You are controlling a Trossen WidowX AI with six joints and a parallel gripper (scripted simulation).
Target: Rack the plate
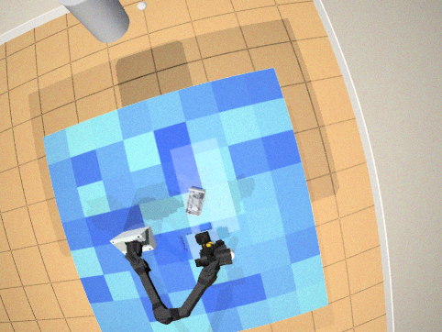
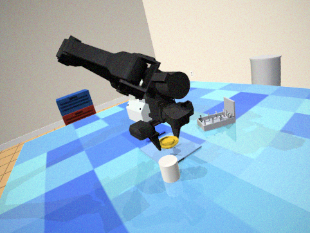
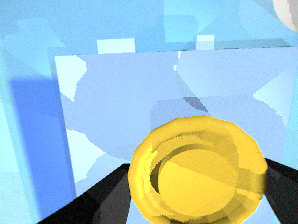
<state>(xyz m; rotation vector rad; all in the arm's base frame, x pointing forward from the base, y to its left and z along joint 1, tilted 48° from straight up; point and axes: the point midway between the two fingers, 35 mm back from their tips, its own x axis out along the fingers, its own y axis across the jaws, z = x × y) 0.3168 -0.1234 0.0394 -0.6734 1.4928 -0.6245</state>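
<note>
Right now the pale blue mat is 2 cm below my gripper tip, 2 cm behind it and 1 cm to the left of it. From my gripper tip the other things lie so: white cylinder 9 cm ahead, 6 cm to the right; grey dish rack 22 cm to the left; yellow plate 1 cm above.
</note>
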